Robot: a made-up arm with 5 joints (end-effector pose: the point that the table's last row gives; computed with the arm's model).
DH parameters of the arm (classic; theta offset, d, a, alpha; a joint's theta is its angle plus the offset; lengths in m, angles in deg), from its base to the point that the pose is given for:
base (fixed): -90 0.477 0.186 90
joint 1: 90 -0.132 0.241 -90
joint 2: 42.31 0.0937 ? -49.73
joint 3: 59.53 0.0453 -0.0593 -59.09
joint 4: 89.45 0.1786 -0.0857 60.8
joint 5: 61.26 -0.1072 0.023 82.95
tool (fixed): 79.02 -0.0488 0 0
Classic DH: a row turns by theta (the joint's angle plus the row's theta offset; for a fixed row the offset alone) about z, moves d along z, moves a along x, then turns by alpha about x.
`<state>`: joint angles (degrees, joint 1 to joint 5).
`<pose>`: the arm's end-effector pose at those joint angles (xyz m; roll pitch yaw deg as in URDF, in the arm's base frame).
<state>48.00 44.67 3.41 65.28 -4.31</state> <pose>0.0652 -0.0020 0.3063 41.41 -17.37 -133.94</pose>
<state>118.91 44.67 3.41 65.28 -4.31</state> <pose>0.0652 -0.2871 0.2473 121.97 -48.34 175.05</pose>
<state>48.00 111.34 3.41 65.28 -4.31</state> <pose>-0.0951 0.1416 0.4357 16.52 -56.22 -170.09</pose>
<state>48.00 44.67 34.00 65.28 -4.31</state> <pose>0.0620 0.0289 0.3020 42.47 -13.28 -164.53</pose>
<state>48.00 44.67 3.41 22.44 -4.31</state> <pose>0.0029 0.1016 0.2962 7.54 -0.58 -106.99</pose>
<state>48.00 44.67 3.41 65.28 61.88</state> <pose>0.1091 -0.0104 0.3441 101.46 -20.92 -119.45</pose>
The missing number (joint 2, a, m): -0.0221
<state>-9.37 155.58 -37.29 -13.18 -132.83</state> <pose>0.0955 -0.1194 0.9642 94.91 36.60 -163.55</pose>
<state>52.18 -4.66 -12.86 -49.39 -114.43</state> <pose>0.0235 -0.0716 0.3840 -119.73 6.24 -8.63</pose>
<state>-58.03 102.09 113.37 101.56 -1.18</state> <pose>-0.0213 -0.2587 0.8647 -150.53 -45.97 -9.16</pose>
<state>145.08 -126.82 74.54 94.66 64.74</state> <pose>0.2671 -0.1256 0.0583 120.98 -31.77 -36.86</pose>
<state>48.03 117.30 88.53 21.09 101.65</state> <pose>0.0292 0.1031 0.3737 133.85 -35.71 128.73</pose>
